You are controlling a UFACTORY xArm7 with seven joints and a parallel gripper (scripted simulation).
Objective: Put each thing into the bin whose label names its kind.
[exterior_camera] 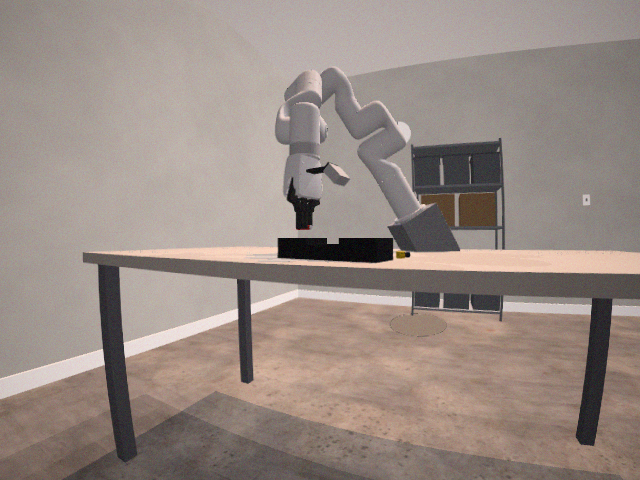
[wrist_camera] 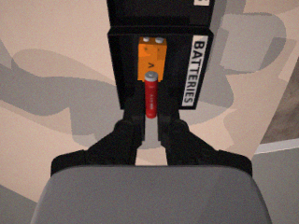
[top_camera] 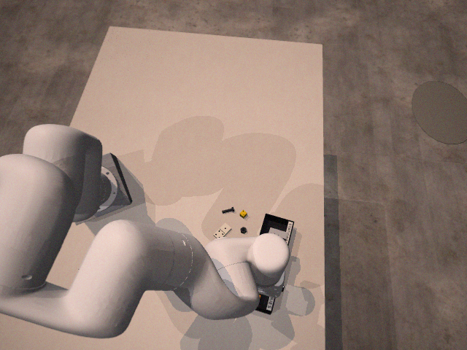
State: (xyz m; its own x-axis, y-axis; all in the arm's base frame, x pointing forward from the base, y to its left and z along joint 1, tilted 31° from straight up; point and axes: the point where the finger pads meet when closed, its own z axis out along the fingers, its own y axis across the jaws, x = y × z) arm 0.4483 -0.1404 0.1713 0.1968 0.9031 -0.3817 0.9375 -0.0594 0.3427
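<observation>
The orange battery is 1 cm to the left of my hand and 7 cm below it. Round my hand: white domino 11 cm behind, 16 cm to the left, 8 cm below; then red stick 2 cm below; then black nut 5 cm behind, 17 cm to the left, 8 cm below.
</observation>
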